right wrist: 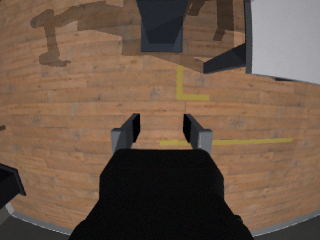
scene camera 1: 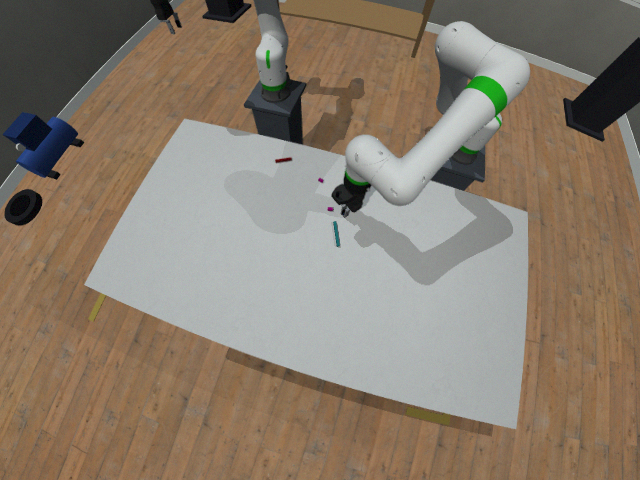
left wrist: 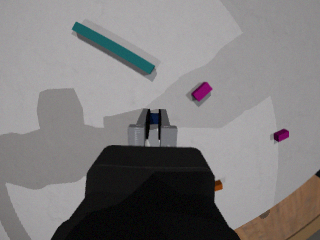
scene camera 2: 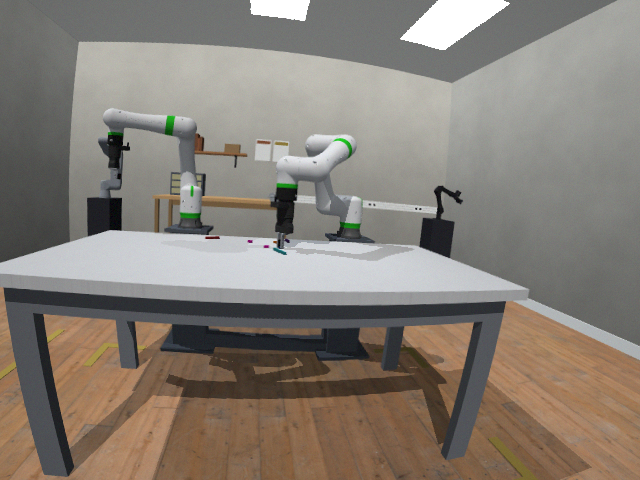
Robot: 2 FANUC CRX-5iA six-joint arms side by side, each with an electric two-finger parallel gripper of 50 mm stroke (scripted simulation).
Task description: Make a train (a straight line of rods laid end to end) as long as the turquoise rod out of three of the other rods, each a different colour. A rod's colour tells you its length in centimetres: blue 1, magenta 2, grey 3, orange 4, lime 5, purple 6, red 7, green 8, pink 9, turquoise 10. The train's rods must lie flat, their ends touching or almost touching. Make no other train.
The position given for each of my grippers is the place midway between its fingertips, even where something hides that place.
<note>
I see my left gripper (left wrist: 154, 118), my right gripper (right wrist: 161, 122) and a turquoise rod (left wrist: 79, 28).
The right wrist view misses the turquoise rod: it is out of frame.
</note>
